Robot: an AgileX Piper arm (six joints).
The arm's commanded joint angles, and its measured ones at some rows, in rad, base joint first. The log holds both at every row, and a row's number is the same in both.
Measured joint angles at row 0:
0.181, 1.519, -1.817, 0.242, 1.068, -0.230
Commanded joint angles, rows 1 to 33:
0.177, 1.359, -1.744, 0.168, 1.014, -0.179
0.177, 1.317, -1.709, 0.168, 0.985, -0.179
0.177, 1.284, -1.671, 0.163, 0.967, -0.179
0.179, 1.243, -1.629, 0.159, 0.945, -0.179
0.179, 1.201, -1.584, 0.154, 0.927, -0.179
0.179, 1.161, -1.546, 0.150, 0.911, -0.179
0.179, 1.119, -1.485, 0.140, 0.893, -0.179
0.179, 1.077, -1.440, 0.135, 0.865, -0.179
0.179, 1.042, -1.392, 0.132, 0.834, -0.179
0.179, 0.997, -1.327, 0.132, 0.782, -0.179
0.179, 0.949, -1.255, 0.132, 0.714, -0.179
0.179, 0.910, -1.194, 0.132, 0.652, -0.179
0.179, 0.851, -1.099, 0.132, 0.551, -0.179
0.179, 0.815, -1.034, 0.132, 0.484, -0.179
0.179, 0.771, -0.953, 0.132, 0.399, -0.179
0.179, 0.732, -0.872, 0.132, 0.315, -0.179
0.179, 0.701, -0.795, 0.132, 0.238, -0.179
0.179, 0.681, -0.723, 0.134, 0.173, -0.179
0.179, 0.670, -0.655, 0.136, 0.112, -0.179
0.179, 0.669, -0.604, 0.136, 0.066, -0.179
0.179, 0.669, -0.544, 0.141, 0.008, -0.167
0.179, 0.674, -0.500, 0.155, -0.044, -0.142
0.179, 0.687, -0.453, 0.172, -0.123, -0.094
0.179, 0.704, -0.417, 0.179, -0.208, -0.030
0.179, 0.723, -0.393, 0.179, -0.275, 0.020
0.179, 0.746, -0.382, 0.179, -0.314, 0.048
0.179, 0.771, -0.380, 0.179, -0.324, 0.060
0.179, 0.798, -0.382, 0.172, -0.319, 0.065
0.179, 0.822, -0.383, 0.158, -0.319, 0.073
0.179, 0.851, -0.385, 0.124, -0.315, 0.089
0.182, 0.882, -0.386, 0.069, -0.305, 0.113
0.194, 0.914, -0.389, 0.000, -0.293, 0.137
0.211, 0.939, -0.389, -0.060, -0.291, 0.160
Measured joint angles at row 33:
0.181, 0.845, -0.389, 0.128, -0.291, 0.078
